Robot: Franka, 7 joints.
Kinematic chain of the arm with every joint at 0, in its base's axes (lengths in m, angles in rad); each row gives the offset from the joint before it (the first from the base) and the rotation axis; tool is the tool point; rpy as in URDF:
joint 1: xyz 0 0 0.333 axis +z
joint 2: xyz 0 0 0 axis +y
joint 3: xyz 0 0 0.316 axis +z
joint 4: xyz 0.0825 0 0 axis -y
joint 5: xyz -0.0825 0 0.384 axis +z
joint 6: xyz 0 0 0 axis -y
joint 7: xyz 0.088 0 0 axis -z
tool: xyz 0 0 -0.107 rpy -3.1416 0 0
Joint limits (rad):
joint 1: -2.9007..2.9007
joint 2: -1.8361..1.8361
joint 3: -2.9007..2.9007
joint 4: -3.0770..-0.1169
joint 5: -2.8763..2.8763
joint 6: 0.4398..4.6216
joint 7: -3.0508..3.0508
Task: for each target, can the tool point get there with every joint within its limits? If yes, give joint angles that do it. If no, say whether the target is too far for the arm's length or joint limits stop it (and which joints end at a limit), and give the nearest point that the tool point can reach.
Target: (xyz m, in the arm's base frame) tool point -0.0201 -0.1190 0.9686
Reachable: yes | joints 2.4316 -0.7654 0.5349 -1.0458 2.1736 4.1867 1.9471
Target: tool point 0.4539 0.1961 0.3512
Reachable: yes | joints -1.3862 0.3150 1.7590 -2.4267 -1.0396 2.6014 -1.3748
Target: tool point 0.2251 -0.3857 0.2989
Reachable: yes | joints -1.4989 -0.0845 0.5015 -2.5278 -1.0885 2.3057 -0.3083
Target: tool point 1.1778 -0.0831 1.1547
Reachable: no: too far | nearest point 0.7024 -0.0496 0.8230 | short by 0.581 m
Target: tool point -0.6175 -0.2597 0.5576
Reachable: yes | joints 1.3280 -0.7171 1.7360 -1.3589 0.7550 1.7147 -1.9926
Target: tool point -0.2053 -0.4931 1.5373
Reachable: no: too far | nearest point -0.1337 -0.3211 1.1172 | short by 0.460 m
